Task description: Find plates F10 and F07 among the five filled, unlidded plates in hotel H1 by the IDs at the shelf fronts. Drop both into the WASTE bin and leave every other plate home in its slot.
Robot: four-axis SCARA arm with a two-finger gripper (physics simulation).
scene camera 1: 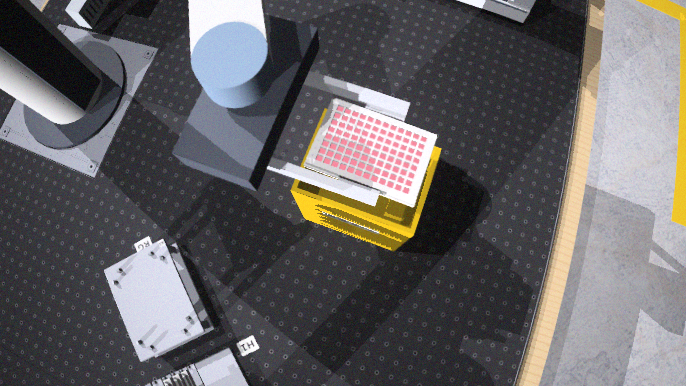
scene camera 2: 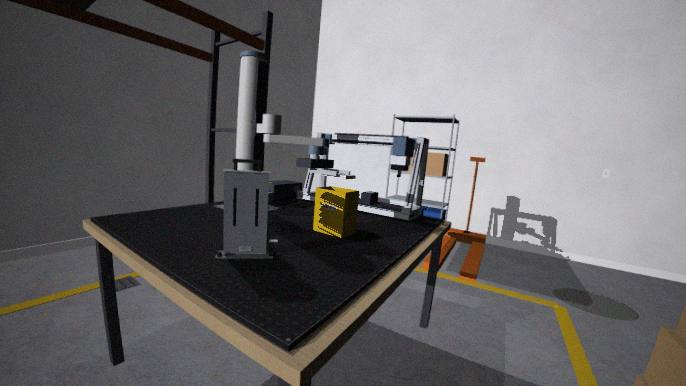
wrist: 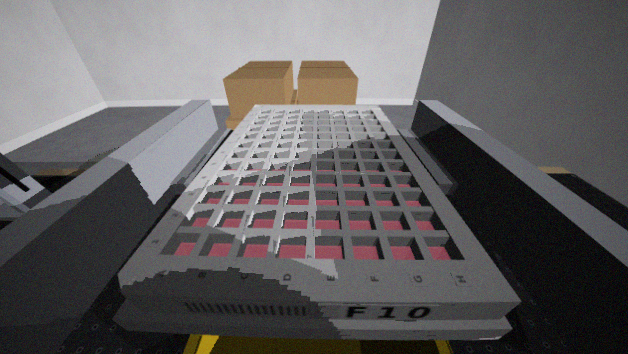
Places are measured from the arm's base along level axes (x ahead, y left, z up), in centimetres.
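Where they show: gripper, fingertip midpoint: (scene camera 1: 393,153) (scene camera 2: 343,173) (wrist: 314,119); arm's base at its link origin: (scene camera 1: 76,95).
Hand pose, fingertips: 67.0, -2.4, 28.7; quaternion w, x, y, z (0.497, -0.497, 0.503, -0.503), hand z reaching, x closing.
Each offset is from my fingertips to the top centre of the thing, as dx, dy, dz. "spot": to the spot under its first point.
Plate F10 @(-2.3, +0.0, -0.2) (scene camera 1: 372,150) (wrist: 310,290), white with pink wells and no lid, is level in my gripper. Its ID shows on its near edge in the wrist view. My gripper (scene camera 1: 395,154) (scene camera 2: 345,175) (wrist: 314,119) is shut on the plate's long sides. It holds the plate above the yellow WASTE bin @(-2.3, -0.2, -7.5) (scene camera 1: 350,225) (scene camera 2: 324,225) (wrist: 200,345) and covers most of the bin's mouth in scene camera 1. Part of hotel H1 @(spot: -14.6, -35.1, -26.7) (scene camera 1: 222,372) shows at the bottom edge there, beside its H1 label @(spot: -12.3, -29.4, -27.4) (scene camera 1: 247,345). Its shelf IDs are not readable, and plate F07 cannot be made out.
A pale flat-topped unit @(-28.6, -27.6, -20.5) (scene camera 1: 155,300) stands beside H1. The arm's base plate (scene camera 1: 110,145) is at upper left. In scene camera 2, a grey slotted housing @(spot: -8.0, -46.9, -13.6) (scene camera 2: 245,215) stands in front of the arm column (scene camera 2: 247,110), and a gantry frame (scene camera 2: 420,170) stands behind the bin.
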